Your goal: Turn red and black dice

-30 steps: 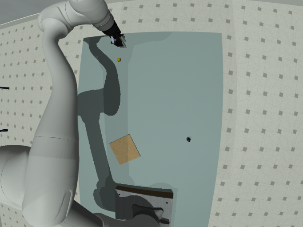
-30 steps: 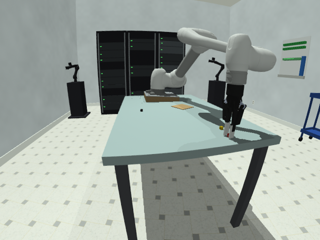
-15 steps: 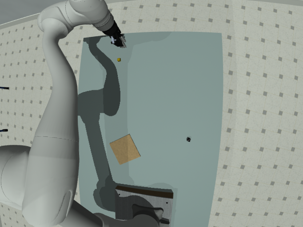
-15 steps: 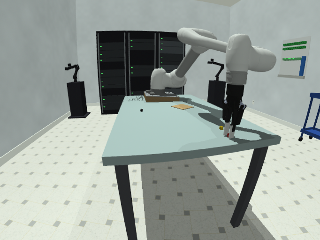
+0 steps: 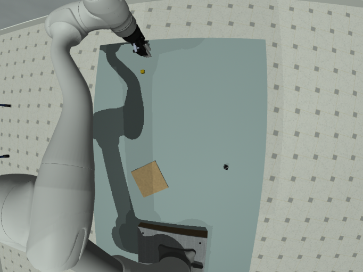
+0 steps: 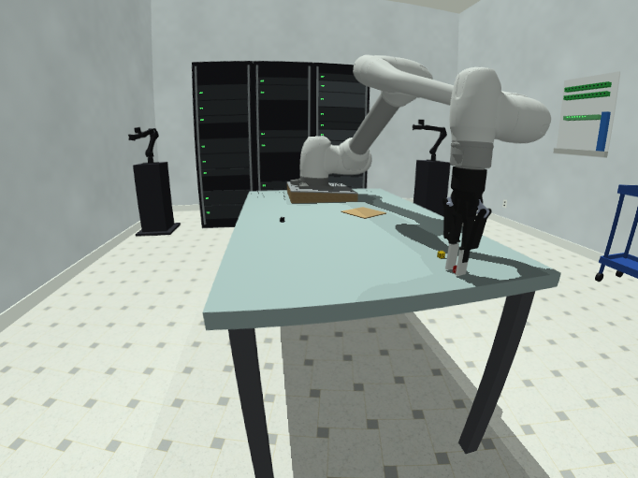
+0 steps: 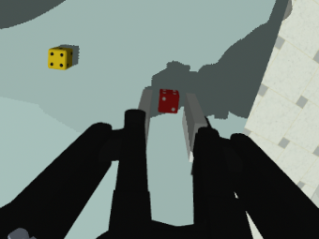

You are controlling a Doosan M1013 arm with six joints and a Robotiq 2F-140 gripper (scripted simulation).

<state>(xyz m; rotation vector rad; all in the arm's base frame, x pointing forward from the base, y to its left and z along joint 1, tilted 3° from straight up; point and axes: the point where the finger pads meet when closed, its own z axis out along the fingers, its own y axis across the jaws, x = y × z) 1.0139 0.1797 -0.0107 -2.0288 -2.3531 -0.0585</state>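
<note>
My hand is 3 cm above the red die and 1 cm to the right of it. Round my hand: black die 53 cm behind, 38 cm to the right, 3 cm below; tan mat 61 cm behind, 3 cm to the right, 3 cm below; yellow die 10 cm behind, 3 cm below, 2 cm to the left.
</note>
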